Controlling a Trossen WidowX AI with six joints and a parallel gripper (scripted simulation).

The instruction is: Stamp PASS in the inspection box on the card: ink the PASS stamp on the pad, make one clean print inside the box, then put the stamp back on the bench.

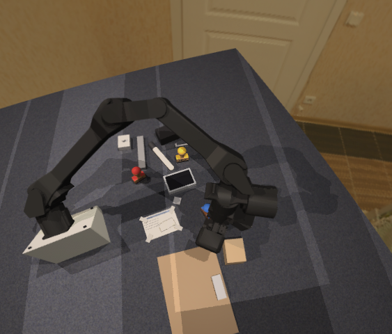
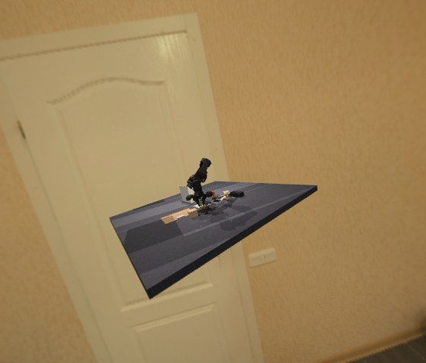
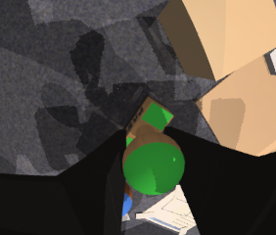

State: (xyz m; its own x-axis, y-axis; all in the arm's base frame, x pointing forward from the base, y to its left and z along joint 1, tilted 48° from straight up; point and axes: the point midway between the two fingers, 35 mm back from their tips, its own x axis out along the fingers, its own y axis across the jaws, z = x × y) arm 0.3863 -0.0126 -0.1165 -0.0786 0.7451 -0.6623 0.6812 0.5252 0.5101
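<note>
My gripper tip is 1 cm past the blue-knobbed stamp, 4 cm to the right of it and 1 cm above it. Round my gripper tip: small cardboard box 2 cm ahead, 9 cm to the right, 1 cm below; green-knobbed stamp right at my gripper tip; white card 15 cm behind, 6 cm to the left, 4 cm below.
</note>
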